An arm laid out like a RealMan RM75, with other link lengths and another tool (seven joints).
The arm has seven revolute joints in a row. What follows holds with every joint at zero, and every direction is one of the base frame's. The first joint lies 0.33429 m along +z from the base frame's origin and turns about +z. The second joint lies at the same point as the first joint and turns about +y. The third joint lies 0.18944 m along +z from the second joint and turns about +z. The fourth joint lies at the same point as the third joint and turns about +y. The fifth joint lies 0.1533 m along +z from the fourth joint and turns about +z. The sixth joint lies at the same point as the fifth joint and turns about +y. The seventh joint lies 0.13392 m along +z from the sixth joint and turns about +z. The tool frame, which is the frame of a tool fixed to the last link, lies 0.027 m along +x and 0.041 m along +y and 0.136 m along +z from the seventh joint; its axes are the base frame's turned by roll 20.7, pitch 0 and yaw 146.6 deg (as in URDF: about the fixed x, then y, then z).
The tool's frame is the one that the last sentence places.
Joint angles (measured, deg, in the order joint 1, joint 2, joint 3, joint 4, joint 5, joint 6, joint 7), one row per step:
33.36 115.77 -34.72 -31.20 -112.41 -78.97 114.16
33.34 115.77 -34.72 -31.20 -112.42 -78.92 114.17
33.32 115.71 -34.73 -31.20 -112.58 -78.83 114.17
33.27 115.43 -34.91 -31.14 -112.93 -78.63 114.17
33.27 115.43 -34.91 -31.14 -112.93 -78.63 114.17
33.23 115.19 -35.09 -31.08 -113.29 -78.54 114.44
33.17 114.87 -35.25 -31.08 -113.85 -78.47 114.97
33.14 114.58 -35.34 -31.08 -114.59 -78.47 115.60
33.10 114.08 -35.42 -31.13 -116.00 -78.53 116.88
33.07 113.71 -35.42 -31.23 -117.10 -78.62 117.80
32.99 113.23 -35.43 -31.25 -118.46 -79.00 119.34
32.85 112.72 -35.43 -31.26 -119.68 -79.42 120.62
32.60 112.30 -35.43 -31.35 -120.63 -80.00 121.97
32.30 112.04 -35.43 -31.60 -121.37 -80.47 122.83
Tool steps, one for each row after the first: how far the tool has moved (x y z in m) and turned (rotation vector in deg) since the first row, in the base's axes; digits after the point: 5 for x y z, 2 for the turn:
0.00029 0.00012 -0.00002 0.02 -0.03 -0.06
0.00143 0.00016 -0.00019 0.00 -0.25 -0.13
0.00468 0.00003 -0.00045 -0.12 -0.91 -0.26
0.00468 0.00003 -0.00045 -0.12 -0.91 -0.26
0.00724 -0.00053 -0.00079 -0.42 -1.35 -0.52
0.01067 -0.00119 -0.00091 -0.83 -1.89 -0.98
0.01410 -0.00232 -0.00136 -1.40 -2.42 -1.50
0.02011 -0.00439 -0.00195 -2.44 -3.31 -2.52
0.02467 -0.00591 -0.00211 -3.17 -4.02 -3.25
0.02962 -0.00896 -0.00227 -4.41 -4.52 -4.45
0.03465 -0.01199 -0.00196 -5.49 -5.05 -5.52
0.03849 -0.01525 -0.00128 -6.53 -5.23 -6.65
0.04188 -0.01797 -0.00071 -7.22 -5.50 -7.39

